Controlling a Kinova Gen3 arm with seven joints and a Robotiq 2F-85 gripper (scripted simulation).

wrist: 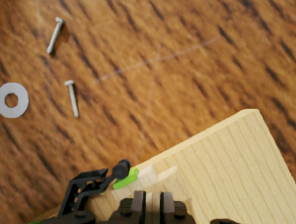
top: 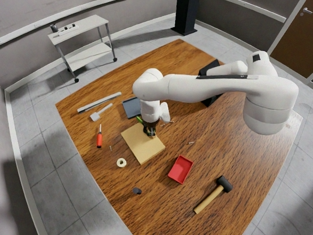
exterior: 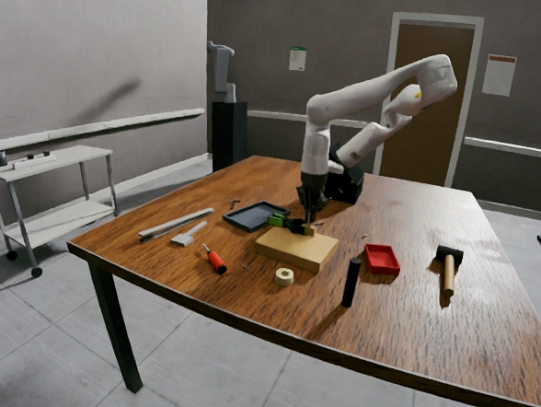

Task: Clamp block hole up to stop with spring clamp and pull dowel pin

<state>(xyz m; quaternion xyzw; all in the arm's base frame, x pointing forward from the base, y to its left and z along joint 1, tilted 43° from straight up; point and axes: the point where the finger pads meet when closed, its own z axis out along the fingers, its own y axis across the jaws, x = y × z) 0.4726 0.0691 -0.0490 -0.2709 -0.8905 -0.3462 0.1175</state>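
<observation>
Now: hand 2 cm above the pale dowel pin. The rest, counted from my hand: wooden block 5 cm below; then bench board 7 cm below, 5 cm ahead, 1 cm to the right; then red bin 23 cm to the left, 8 cm below, 1 cm ahead.
</observation>
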